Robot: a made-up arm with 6 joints. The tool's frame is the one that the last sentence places. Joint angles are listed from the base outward.
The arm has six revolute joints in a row. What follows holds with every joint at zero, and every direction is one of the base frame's.
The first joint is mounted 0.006 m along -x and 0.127 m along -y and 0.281 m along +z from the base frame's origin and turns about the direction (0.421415, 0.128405, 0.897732).
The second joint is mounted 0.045 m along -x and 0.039 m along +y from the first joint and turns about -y.
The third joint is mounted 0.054 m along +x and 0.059 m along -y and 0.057 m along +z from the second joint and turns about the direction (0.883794, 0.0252, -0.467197).
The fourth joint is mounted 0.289 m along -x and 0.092 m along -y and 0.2 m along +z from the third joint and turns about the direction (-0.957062, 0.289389, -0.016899).
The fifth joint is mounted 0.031 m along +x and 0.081 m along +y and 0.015 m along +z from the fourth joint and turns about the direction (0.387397, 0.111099, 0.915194).
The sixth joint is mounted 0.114 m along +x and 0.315 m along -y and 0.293 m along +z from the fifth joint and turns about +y.
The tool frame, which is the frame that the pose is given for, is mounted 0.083 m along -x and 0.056 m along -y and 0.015 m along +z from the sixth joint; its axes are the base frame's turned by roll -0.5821, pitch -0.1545 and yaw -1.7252 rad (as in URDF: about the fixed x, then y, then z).
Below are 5 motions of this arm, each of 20 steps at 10 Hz.
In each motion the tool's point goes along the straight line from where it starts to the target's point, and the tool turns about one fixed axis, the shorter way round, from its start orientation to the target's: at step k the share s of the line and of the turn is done. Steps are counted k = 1, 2, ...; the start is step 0. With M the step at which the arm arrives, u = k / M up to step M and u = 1 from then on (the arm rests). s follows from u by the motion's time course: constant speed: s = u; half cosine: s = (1 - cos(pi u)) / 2; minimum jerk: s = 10 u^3 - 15 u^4 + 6 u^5.
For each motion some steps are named. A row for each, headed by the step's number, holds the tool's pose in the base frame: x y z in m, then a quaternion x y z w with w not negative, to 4 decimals.
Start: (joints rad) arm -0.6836 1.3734 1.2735 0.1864 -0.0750 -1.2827
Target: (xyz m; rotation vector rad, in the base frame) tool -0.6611 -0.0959 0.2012 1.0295 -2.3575 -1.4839
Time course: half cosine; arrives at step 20
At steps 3, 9, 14, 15, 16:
3: -0.4271 -0.4653 0.0099 0.7610 -0.3927 -0.4880 0.1691
9: -0.5180 -0.3218 0.0842 0.6239 -0.5721 -0.5129 0.1424
14: -0.6101 -0.1764 0.1595 0.4518 -0.7234 -0.5109 0.1076
15: -0.6249 -0.1531 0.1716 0.4217 -0.7442 -0.5079 0.1015
16: -0.6375 -0.1332 0.1819 0.3955 -0.7612 -0.5049 0.0961

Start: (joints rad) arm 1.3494 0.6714 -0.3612 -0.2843 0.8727 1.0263
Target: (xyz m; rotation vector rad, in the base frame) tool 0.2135 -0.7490 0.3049 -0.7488 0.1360 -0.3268
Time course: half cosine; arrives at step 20
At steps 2, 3, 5, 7, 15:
2: 0.3135 -0.5707 0.6186 -0.2768 -0.1923 0.1338 0.9319
3: 0.3104 -0.5762 0.6089 -0.2802 -0.1846 0.1249 0.9337
5: 0.3010 -0.5930 0.5794 -0.2904 -0.1609 0.0974 0.9382
7: 0.2880 -0.6161 0.5387 -0.3038 -0.1278 0.0594 0.9422
15: 0.2285 -0.7222 0.3520 -0.3542 0.0269 -0.1153 0.9276

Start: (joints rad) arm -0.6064 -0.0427 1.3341 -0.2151 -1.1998 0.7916
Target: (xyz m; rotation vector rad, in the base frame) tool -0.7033 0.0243 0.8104 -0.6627 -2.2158 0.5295
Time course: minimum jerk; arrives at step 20
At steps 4, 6, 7, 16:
4: -0.7880 0.0031 0.6725 -0.2300 -0.8516 0.4440 0.1571
6: -0.7785 0.0055 0.6879 -0.2345 -0.8577 0.4194 0.1827
7: -0.7720 0.0071 0.6984 -0.2374 -0.8613 0.4023 0.2001
16: -0.7085 0.0230 0.8019 -0.2579 -0.8675 0.2224 0.3626

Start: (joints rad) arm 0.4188 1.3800 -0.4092 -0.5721 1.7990 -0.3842
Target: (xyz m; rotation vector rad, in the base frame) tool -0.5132 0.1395 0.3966 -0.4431 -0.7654 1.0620
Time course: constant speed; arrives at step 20
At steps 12, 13, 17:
12: -0.4754 -0.0072 0.4792 -0.0593 -0.4002 0.4137 0.8156
13: -0.4801 0.0111 0.4689 -0.0776 -0.3950 0.4240 0.8113
17: -0.4990 0.0845 0.4276 -0.1505 -0.3721 0.4629 0.7904

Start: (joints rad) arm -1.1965 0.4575 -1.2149 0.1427 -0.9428 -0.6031
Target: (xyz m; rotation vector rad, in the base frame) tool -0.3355 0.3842 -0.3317 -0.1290 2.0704 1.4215
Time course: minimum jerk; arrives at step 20
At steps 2, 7, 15, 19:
2: -0.1485 0.6583 0.2035 0.3926 0.7940 0.4203 0.1970
7: -0.1912 0.5957 0.0812 0.2960 0.8076 0.4566 0.2274
15: -0.3160 0.4128 -0.2758 -0.0015 0.7928 0.5308 0.2996
19: -0.3353 0.3845 -0.3311 -0.0483 0.7833 0.5377 0.3082

